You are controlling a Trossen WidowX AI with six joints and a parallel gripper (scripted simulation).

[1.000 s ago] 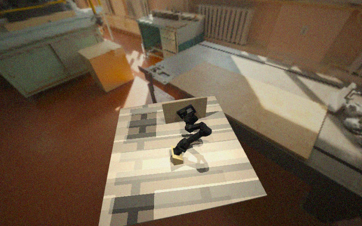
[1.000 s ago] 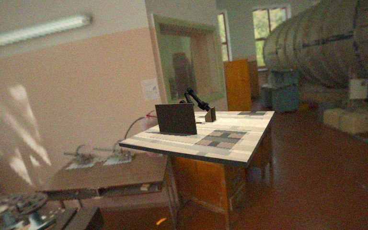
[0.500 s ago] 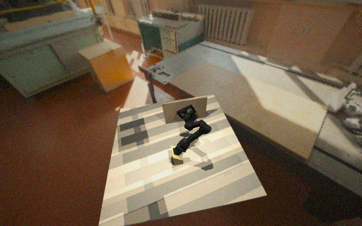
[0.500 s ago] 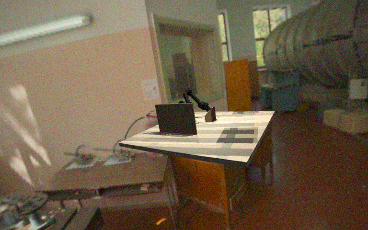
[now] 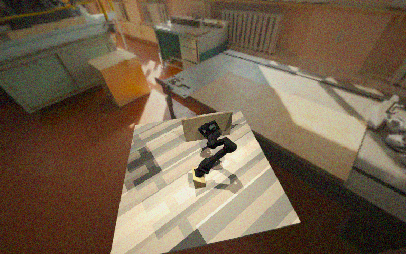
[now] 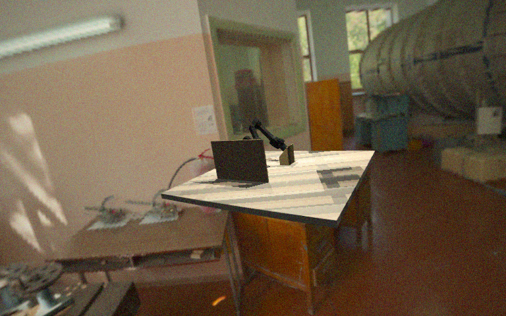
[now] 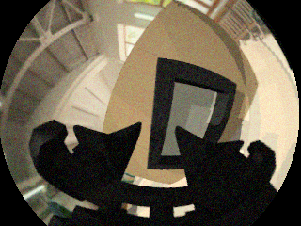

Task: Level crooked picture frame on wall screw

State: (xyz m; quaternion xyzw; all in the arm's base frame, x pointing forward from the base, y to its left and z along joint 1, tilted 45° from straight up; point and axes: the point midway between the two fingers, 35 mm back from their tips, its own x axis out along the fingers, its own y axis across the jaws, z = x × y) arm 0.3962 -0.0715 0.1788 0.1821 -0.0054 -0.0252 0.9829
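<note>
Now: the black picture frame 1 cm ahead of my gripper tip, 2 cm to the right of it and 5 cm below it. Also, from my gripper tip: tan wall board: 2 cm ahead, 1 cm to the right, 6 cm below.
</note>
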